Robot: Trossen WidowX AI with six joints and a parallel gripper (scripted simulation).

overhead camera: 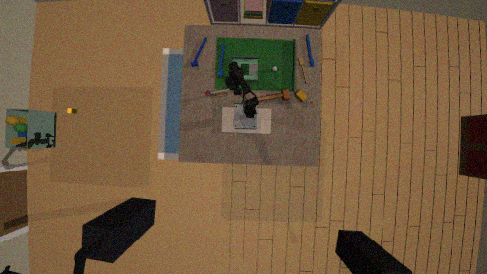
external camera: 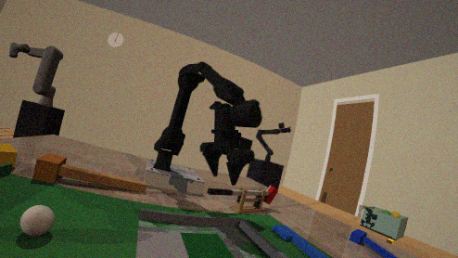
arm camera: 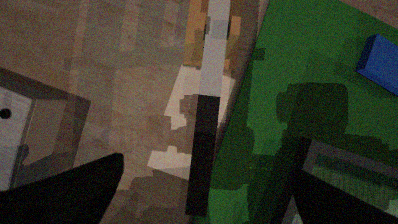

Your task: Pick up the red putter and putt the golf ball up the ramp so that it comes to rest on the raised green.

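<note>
Right now my gripper tip is 40 mm past the red putter, 110 mm to the right of it and 40 mm above it. The rest, counted from my gripper tip: small wooden stand: 40 mm behind, 120 mm to the left, 60 mm below; then white golf ball: 230 mm ahead, 350 mm to the right, 70 mm below; then yellow block: 10 mm ahead, 610 mm to the right, 70 mm below.
</note>
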